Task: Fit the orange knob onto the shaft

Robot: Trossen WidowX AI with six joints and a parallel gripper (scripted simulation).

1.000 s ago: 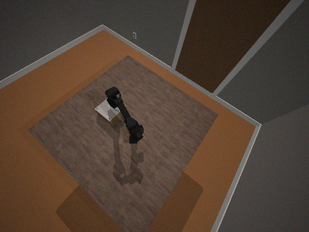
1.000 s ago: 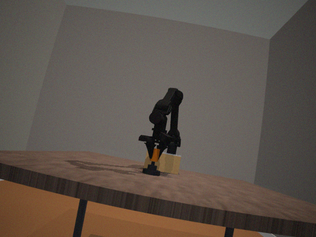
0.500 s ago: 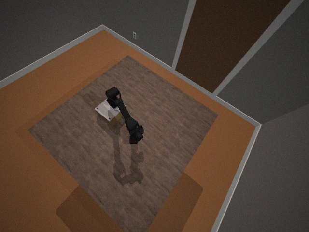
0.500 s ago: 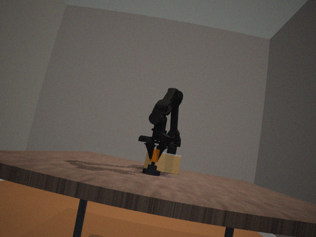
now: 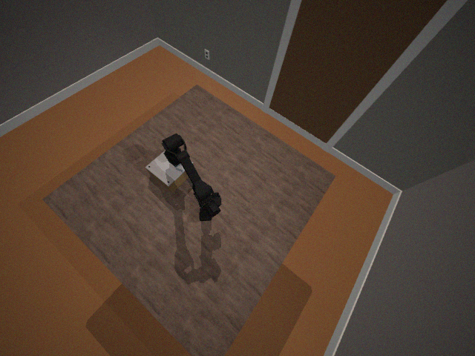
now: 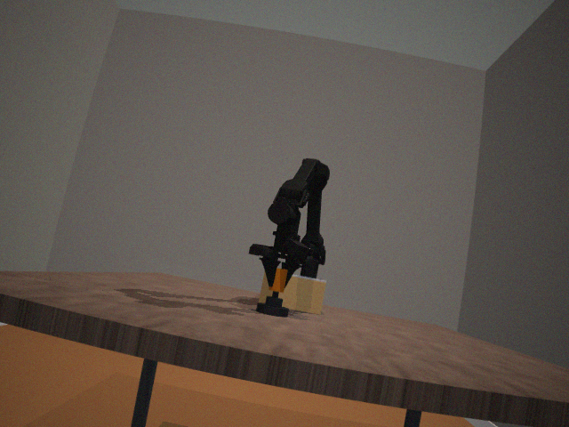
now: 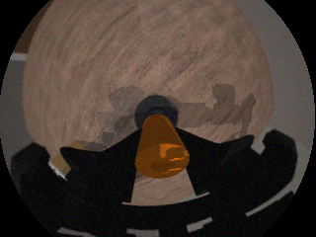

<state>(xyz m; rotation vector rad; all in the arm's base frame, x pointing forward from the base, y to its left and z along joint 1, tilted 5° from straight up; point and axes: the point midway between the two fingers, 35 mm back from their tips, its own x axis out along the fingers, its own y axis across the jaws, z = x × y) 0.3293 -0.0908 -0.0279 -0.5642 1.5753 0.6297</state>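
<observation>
Now: gripper tip 20 mm below the orange knob. Also, from my gripper tip: pedestal: 40 mm below.
</observation>
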